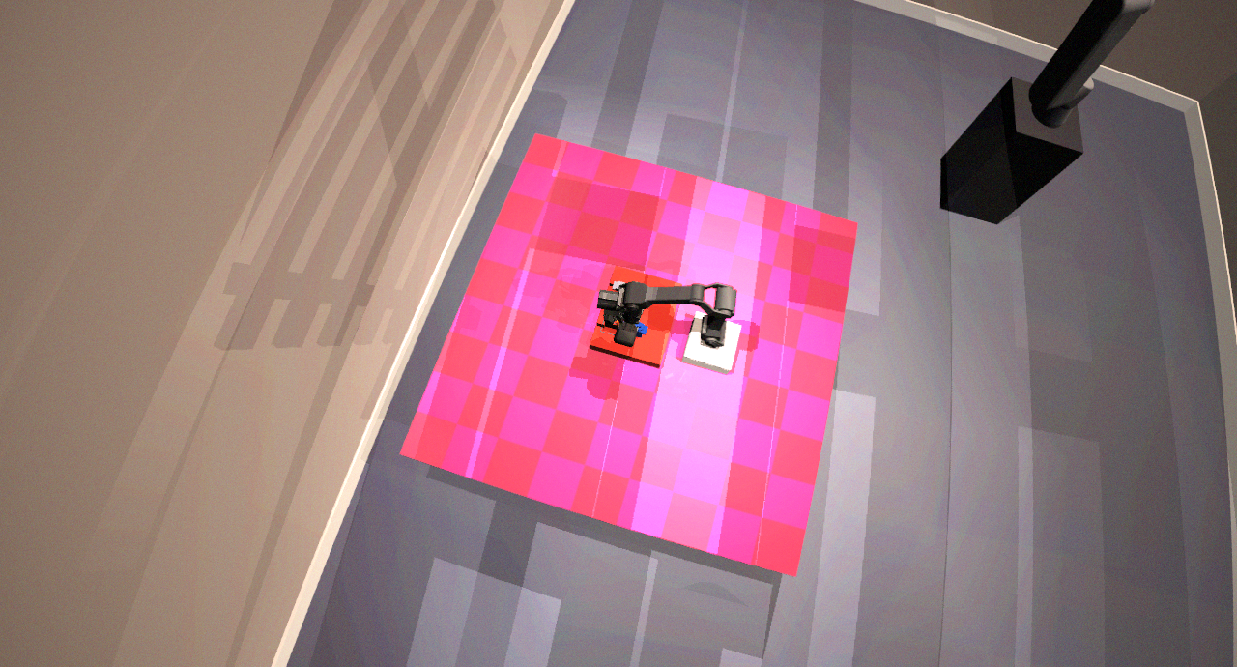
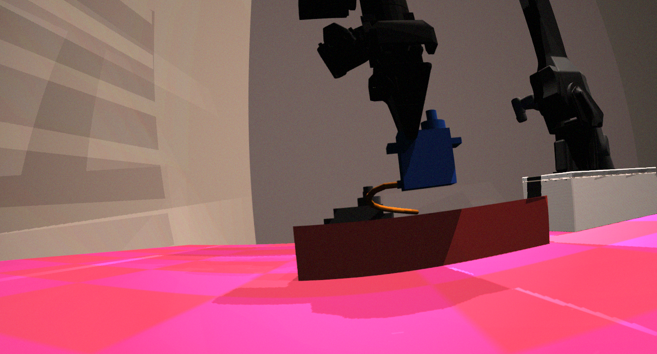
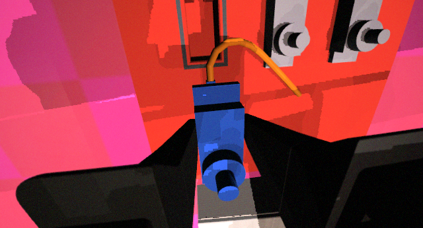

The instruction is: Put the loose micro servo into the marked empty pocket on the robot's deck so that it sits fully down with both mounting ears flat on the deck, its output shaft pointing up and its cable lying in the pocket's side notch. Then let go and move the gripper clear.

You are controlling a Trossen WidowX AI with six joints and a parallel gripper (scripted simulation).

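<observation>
The red deck is 10 cm below my gripper tip, 7 cm to the right of it and 5 cm behind it.
</observation>
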